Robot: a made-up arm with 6 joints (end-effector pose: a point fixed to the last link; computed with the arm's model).
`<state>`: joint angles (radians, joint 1 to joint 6).
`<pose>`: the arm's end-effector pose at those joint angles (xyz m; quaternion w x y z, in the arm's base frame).
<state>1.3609 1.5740 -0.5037 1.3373 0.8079 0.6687</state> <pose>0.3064 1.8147 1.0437 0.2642 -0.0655 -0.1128 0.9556</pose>
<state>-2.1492 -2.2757 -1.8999 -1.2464 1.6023 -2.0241</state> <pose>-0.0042 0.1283 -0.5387 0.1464 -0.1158 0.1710 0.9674</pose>
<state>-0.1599 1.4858 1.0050 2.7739 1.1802 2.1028</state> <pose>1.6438 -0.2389 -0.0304 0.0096 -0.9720 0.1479 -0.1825</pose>
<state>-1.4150 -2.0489 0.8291 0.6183 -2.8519 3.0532</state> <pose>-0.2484 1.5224 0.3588 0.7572 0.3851 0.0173 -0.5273</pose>
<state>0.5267 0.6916 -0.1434 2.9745 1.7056 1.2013</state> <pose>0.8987 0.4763 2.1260 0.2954 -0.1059 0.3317 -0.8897</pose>
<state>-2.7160 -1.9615 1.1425 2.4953 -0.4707 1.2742</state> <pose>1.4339 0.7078 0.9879 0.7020 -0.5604 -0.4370 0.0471</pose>
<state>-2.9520 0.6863 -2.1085 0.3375 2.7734 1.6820</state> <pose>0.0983 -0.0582 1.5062 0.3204 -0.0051 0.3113 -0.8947</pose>
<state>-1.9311 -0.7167 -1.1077 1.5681 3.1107 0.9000</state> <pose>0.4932 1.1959 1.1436 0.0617 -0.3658 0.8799 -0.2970</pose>
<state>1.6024 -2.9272 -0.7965 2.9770 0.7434 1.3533</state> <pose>0.0313 0.3553 -1.1648 0.2061 0.7239 0.5944 0.2832</pose>
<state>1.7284 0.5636 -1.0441 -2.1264 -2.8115 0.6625</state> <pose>-0.0554 0.2904 2.0957 0.3700 0.0497 0.6506 0.6614</pose>
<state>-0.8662 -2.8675 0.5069 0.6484 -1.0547 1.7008</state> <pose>-0.5754 0.5875 -1.0984 0.6419 0.3094 0.5958 -0.3704</pose>
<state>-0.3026 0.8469 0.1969 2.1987 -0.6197 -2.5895</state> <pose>1.6090 -0.5798 1.6889 0.4271 -0.7087 0.5326 -0.1779</pose>
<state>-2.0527 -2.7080 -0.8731 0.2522 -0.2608 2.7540</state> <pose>0.0219 -0.0511 -1.2161 0.4025 0.5218 -0.3016 -0.6890</pose>
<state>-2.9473 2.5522 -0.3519 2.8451 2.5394 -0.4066</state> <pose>-1.1050 -0.1993 -0.6300 0.6138 -0.6793 -0.0859 -0.3929</pose>
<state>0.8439 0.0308 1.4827 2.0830 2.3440 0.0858</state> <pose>0.5263 0.6194 1.6858 0.2041 -0.0218 0.3613 -0.9096</pose>
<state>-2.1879 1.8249 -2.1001 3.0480 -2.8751 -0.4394</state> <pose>-0.5247 -0.6824 1.0484 0.3710 0.5678 -0.2253 -0.6994</pose>
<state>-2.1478 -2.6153 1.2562 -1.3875 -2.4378 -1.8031</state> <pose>0.8635 0.9344 -0.0417 0.4210 -0.4406 0.7805 -0.1398</pose>
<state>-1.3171 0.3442 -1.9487 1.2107 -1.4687 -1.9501</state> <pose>-0.2492 0.5019 1.4072 0.2418 0.1612 -0.4093 -0.8649</pose>
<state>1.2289 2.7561 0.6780 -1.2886 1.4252 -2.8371</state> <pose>0.1581 -0.0305 -1.1202 0.5513 -0.6697 0.4916 -0.0764</pose>
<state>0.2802 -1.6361 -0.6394 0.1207 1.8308 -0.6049</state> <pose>-1.6062 -0.3918 0.1397 0.4129 -0.4963 -0.1929 -0.7389</pose>
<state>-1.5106 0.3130 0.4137 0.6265 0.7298 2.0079</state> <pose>0.1676 -1.0685 2.1987 0.9407 0.1263 -0.1754 -0.2615</pose>
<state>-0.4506 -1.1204 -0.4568 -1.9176 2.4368 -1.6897</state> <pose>-1.4123 0.6245 1.0884 0.5821 -0.4718 0.6433 -0.1571</pose>
